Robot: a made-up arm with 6 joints.
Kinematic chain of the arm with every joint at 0, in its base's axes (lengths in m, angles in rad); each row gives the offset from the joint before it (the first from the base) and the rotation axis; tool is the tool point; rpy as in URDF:
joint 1: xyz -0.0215 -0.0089 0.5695 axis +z
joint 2: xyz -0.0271 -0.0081 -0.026 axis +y
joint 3: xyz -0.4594 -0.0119 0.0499 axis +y
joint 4: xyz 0.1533 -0.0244 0.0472 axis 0.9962 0 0.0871
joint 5: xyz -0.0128 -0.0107 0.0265 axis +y
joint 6: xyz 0.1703 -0.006 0.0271 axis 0.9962 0 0.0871
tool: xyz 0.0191 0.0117 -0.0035 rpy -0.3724 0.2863 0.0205
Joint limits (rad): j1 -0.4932..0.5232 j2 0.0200..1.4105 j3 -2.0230..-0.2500 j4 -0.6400..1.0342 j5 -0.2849..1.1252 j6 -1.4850..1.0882
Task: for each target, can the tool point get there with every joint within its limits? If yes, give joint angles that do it. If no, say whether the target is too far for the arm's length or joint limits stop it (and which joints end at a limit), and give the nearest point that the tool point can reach.
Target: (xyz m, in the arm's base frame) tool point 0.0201 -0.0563 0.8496
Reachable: yes | joints -0.1268 0.9052 -0.5277 0.2823 0.3227 0.1515
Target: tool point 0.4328 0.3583 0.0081
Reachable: no: joint limits stop it (at a limit: joint 1, joint 2, joint 3, joint 4, joint 6) | nearest point 0.1409 0.0575 0.7431 | short by 0.846 m
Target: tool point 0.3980 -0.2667 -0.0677
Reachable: no: joint limits stop it (at a limit: joint 2, joint 3, joint 4, joint 6) | nearest point 0.1247 -0.0987 0.7280 | short by 0.858 m
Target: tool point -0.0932 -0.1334 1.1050
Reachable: yes | joints 0.2261 0.8278 -1.7374 -0.4774 0.8872 -0.3396
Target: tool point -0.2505 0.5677 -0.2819
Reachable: no: too far | nearest point -0.2214 0.1230 0.5820 | short by 0.972 m
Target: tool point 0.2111 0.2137 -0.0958
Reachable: no: joint limits stop it (at a limit: joint 1, joint 2, joint 3, joint 5, joint 6) | nearest point -0.2251 0.1115 0.5770 | short by 0.808 m
